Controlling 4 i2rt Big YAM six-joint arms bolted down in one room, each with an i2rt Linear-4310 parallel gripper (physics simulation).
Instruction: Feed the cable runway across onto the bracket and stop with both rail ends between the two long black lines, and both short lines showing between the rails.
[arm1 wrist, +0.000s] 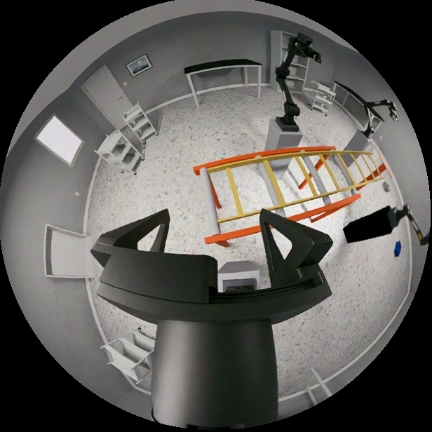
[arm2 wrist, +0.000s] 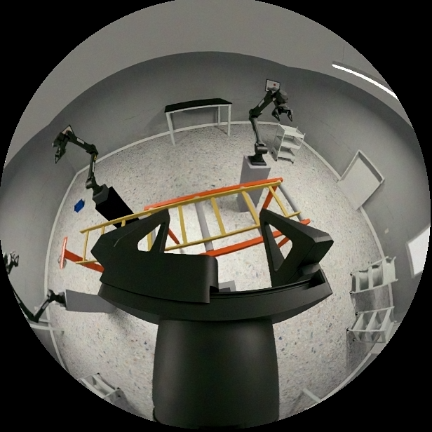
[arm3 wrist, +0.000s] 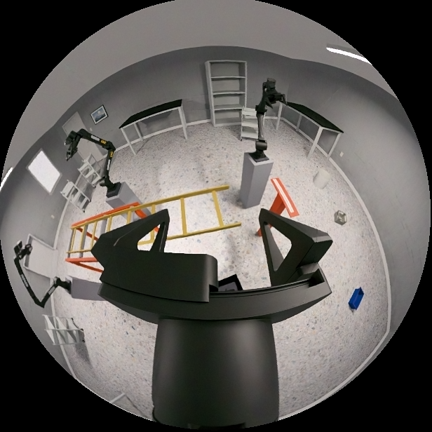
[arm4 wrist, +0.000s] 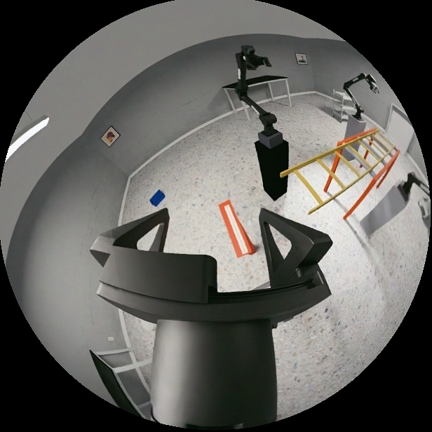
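The cable runway, a yellow ladder (arm1 wrist: 274, 181) (arm2 wrist: 217, 216) (arm3 wrist: 183, 216) (arm4 wrist: 330, 170), lies along the orange roller stand (arm1 wrist: 235, 235) (arm2 wrist: 240, 247) (arm4 wrist: 359, 201) with grey rollers. One end overhangs the stand in mid-air. The orange bracket (arm2 wrist: 63, 252) (arm3 wrist: 285, 196) (arm4 wrist: 235, 230) has a pale strip on top; a gap separates it from the overhanging rail ends. Its black lines cannot be made out. The arm1 gripper (arm1 wrist: 215, 212), arm2 gripper (arm2 wrist: 215, 212), arm3 gripper (arm3 wrist: 215, 212) and arm4 gripper (arm4 wrist: 215, 212) are all open and empty, apart from the runway.
Other arms stand on grey pedestals (arm1 wrist: 285, 145) (arm3 wrist: 256, 182) and a black pedestal (arm4 wrist: 272, 167) beside the runway and bracket. A blue bin (arm1 wrist: 397, 249) (arm2 wrist: 79, 205) (arm3 wrist: 356, 298) (arm4 wrist: 157, 198) is on the floor. Carts, black-topped tables and a shelf unit stand near the walls.
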